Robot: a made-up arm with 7 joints.
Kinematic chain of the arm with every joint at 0, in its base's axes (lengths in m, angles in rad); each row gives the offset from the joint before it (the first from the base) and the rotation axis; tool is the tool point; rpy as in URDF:
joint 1: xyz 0 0 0 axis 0.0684 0.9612 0.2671
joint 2: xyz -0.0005 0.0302 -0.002 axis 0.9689 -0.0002 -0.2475
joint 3: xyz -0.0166 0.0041 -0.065 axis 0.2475 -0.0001 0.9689
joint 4: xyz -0.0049 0 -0.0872 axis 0.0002 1 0
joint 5: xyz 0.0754 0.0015 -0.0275 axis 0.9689 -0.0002 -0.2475
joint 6: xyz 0.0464 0 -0.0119 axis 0.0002 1 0
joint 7: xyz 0.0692 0 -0.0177 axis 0.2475 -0.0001 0.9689
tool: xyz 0 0 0 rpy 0 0.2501 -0.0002
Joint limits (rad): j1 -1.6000..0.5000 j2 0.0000..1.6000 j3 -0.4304..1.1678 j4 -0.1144..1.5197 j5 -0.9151..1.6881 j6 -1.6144..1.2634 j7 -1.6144..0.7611
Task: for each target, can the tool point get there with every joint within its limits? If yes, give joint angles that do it. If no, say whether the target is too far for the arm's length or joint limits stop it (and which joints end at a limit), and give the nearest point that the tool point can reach.
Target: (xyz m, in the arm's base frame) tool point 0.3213 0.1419 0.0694
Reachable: yes | joints -1.4114 0.6766 0.1763 0.7953 1.4716 0.0398 -0.7236
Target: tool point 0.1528 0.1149 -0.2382
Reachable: yes | joints -0.1348 0.5604 -0.2346 0.6956 0.0095 -0.8259 0.5733
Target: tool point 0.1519 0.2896 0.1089
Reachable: yes | joints -0.9433 1.2137 0.6259 0.4264 0.7912 0.6625 0.1075
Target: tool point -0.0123 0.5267 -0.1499
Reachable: no: too far | nearest point -0.0083 0.3690 -0.1030 | short by 0.165 m
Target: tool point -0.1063 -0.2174 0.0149
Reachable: no: joint limits stop it (at a limit: joint 1, joint 2, joint 3, joint 4) | nearest point 0.0919 -0.1282 0.0618 | short by 0.222 m
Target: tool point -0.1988 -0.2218 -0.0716
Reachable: no: joint limits stop it (at a limit: joint 1, joint 2, joint 3, joint 4, joint 6) | nearest point -0.1990 -0.0436 -0.1962 | short by 0.217 m
